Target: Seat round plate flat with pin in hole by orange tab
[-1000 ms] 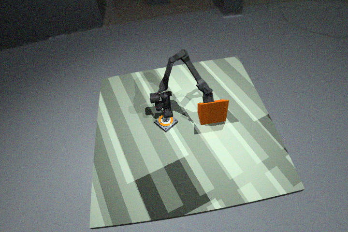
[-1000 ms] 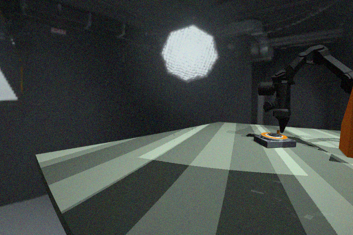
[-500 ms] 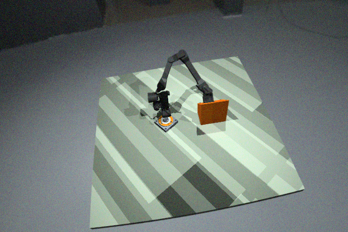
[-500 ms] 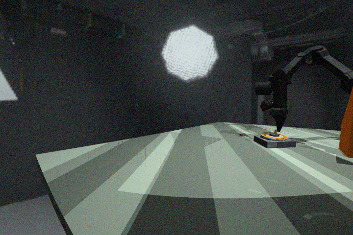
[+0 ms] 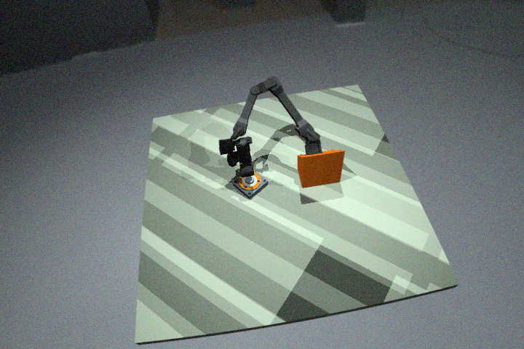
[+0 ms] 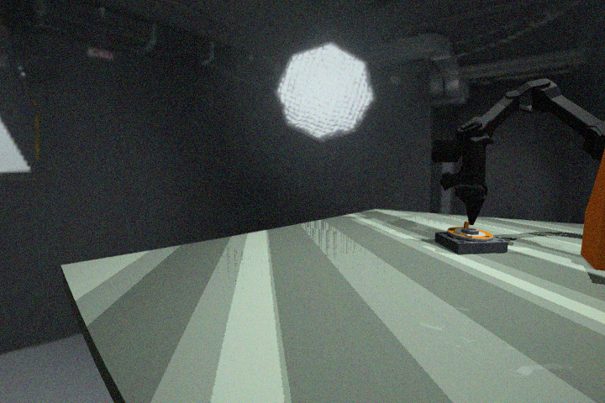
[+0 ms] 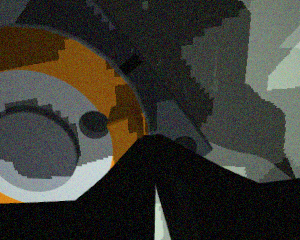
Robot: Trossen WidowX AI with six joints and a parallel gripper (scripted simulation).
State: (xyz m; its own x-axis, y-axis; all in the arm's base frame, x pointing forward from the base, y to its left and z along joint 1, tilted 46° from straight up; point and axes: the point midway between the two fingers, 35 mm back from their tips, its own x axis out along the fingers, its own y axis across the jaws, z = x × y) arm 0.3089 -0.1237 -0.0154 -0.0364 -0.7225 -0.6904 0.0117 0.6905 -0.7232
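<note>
The base is 5 cm to the left of my gripper tip and 2 cm below it.
</note>
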